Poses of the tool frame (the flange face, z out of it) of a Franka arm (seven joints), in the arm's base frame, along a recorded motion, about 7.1 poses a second.
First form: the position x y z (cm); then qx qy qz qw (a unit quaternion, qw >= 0).
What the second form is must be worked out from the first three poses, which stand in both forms.
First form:
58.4 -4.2 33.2 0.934 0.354 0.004 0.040
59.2 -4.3 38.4 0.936 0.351 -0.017 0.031
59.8 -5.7 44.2 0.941 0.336 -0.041 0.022
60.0 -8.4 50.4 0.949 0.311 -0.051 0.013
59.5 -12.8 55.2 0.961 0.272 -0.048 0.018
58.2 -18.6 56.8 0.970 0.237 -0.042 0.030
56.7 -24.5 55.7 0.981 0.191 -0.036 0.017
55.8 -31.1 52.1 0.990 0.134 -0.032 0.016
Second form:
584 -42 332 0.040 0.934 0.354 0.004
592 -43 384 0.031 0.936 0.351 -0.017
598 -57 442 0.022 0.941 0.336 -0.041
600 -84 504 0.013 0.949 0.311 -0.051
595 -128 552 0.018 0.961 0.272 -0.048
582 -186 568 0.030 0.970 0.237 -0.042
567 -245 557 0.017 0.981 0.191 -0.036
558 -311 521 0.016 0.990 0.134 -0.032

